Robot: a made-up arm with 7 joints.
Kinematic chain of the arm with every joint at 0, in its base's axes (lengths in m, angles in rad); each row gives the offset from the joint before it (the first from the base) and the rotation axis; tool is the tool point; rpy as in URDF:
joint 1: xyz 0 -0.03 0.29 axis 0.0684 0.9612 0.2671
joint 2: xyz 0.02 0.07 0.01 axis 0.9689 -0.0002 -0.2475
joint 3: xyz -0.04 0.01 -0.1 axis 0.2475 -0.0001 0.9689
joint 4: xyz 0 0.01 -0.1 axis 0.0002 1 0
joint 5: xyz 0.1 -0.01 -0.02 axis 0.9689 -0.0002 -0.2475
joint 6: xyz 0.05 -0.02 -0.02 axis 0.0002 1 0
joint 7: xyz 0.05 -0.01 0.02 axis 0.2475 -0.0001 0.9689
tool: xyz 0.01 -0.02 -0.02 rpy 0 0 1.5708
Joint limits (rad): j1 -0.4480..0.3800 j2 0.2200..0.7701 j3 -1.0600..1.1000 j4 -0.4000..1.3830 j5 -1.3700..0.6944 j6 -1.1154..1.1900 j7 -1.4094..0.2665
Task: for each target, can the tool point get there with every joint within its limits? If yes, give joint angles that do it. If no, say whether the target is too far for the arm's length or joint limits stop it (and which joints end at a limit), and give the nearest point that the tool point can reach.
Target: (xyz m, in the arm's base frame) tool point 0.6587 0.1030 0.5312
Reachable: no: too far | nearest point 0.2664 0.1583 0.2921 | short by 0.463 m
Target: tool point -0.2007 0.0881 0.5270
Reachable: no: joint limits stop it (at a limit: joint 1, joint 2, joint 3, joint 4, joint 6) | nearest point 0.0510 0.2125 0.3690 | short by 0.322 m
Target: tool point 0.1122 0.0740 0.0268
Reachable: yes | joints 0.1950 0.3859 -0.0693 0.0978 -0.3223 0.1655 -0.9313
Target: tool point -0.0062 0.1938 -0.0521
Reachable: yes | joints 0.2914 0.5846 -0.1007 0.9068 -1.1856 0.6242 -0.2943
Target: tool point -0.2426 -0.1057 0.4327
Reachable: no: joint limits stop it (at a limit: joint 1, joint 2, joint 3, joint 4, joint 6) | nearest point -0.0389 -0.0943 0.1743 | short by 0.329 m
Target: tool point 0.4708 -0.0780 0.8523
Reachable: no: too far | nearest point 0.2056 0.1371 0.3535 | short by 0.604 m
